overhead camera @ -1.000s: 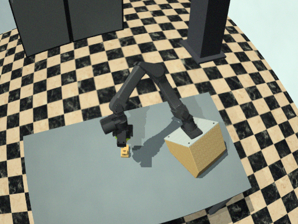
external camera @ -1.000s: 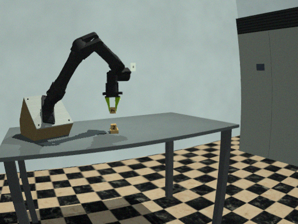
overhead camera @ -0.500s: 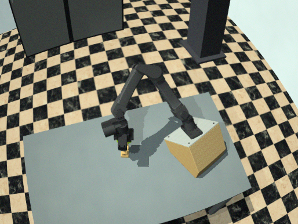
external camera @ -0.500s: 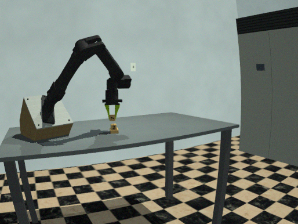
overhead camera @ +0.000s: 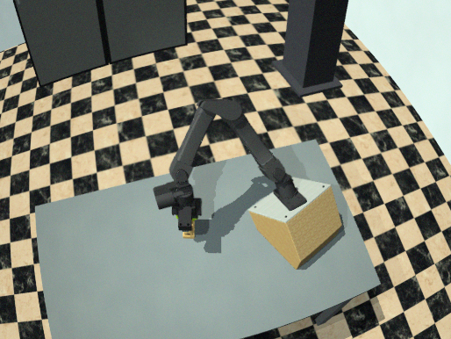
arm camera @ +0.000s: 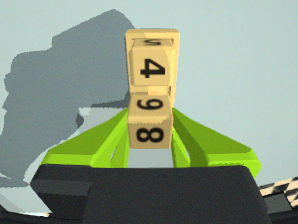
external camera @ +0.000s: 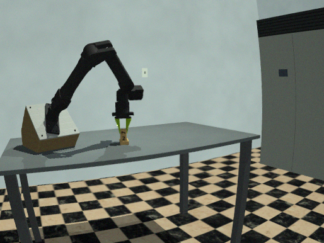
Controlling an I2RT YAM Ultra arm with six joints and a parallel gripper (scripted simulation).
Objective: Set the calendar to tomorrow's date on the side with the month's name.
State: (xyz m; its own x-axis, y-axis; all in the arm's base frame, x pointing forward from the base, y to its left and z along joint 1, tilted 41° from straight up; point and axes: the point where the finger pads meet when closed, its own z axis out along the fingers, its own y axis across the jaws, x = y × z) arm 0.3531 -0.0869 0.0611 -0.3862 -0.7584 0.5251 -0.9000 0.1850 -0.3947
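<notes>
Now: the tan tray 5 cm below my hand, 1 cm to the left of it and 1 cm ahead of it.
</notes>
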